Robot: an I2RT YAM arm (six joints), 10 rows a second.
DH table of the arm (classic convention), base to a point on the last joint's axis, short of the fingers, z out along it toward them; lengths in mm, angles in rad. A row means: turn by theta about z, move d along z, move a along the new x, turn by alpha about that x. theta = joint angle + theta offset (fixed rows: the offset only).
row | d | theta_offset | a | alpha
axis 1 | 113.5 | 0 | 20 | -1.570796
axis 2 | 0 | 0 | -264 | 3.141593
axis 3 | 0 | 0.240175 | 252.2 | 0
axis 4 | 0 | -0.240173 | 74 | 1.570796
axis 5 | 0 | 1.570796 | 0 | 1.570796
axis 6 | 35.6 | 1.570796 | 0 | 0
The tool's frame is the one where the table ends.
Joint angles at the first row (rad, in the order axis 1, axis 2, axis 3, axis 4, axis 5, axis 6):
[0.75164, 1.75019, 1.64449, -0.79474, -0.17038, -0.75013]
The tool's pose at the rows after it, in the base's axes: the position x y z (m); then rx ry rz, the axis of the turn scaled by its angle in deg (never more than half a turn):
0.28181, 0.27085, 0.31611, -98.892, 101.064, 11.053
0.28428, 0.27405, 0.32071, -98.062, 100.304, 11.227
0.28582, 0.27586, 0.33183, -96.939, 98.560, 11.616
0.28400, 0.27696, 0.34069, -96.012, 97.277, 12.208
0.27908, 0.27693, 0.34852, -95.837, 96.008, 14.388
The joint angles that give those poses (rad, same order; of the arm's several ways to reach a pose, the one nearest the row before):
[0.75165, 1.77165, 1.64901, -0.77934, -0.15344, -0.74402]
[0.75317, 1.78245, 1.67505, -0.77466, -0.15488, -0.73938]
[0.75316, 1.78553, 1.71330, -0.77464, -0.16256, -0.73938]
[0.75778, 1.77947, 1.73333, -0.77312, -0.16867, -0.73325]
[0.76388, 1.76566, 1.74259, -0.77926, -0.19622, -0.72559]

